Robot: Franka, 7 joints.
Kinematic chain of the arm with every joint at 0, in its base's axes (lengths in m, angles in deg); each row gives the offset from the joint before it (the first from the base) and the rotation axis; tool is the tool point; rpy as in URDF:
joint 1: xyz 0 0 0.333 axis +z
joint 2: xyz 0 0 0 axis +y
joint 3: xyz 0 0 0.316 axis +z
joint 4: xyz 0.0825 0 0 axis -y
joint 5: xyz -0.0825 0 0.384 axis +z
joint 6: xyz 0 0 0 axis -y
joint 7: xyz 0.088 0 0 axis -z
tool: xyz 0 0 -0.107 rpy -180 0 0
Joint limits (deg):
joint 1: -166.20..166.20
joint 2: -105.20..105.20
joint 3: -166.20..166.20
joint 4: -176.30..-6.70
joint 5: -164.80..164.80
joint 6: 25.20..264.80
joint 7: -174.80..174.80
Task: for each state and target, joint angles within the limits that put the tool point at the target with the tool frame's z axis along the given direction. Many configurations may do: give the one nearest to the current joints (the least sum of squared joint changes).
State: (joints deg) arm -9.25 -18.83 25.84 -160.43 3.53 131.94 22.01
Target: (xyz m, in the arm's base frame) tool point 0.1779 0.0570 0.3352 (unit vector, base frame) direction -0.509 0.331 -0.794
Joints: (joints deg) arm -0.52 -56.90 5.94 -174.81 25.07 85.56 22.01
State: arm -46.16 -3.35 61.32 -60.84 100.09 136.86 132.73
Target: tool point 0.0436 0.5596 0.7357 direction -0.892 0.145 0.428
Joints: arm -8.78 12.42 92.74 -94.53 103.14 92.06 132.73
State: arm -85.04 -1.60 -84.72 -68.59 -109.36 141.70 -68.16
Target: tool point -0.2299 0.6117 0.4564 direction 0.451 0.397 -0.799
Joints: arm -119.04 -30.53 -113.34 -95.00 -66.88 101.72 -68.16
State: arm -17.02 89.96 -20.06 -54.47 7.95 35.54 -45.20
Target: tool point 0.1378 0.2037 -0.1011 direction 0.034 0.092 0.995
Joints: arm 9.07 105.20 13.26 -95.86 44.85 25.75 -45.20
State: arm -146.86 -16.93 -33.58 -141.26 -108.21 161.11 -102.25
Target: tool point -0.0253 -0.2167 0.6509 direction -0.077 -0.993 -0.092
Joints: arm -119.40 -58.95 -4.80 -141.65 -117.46 210.56 -102.25
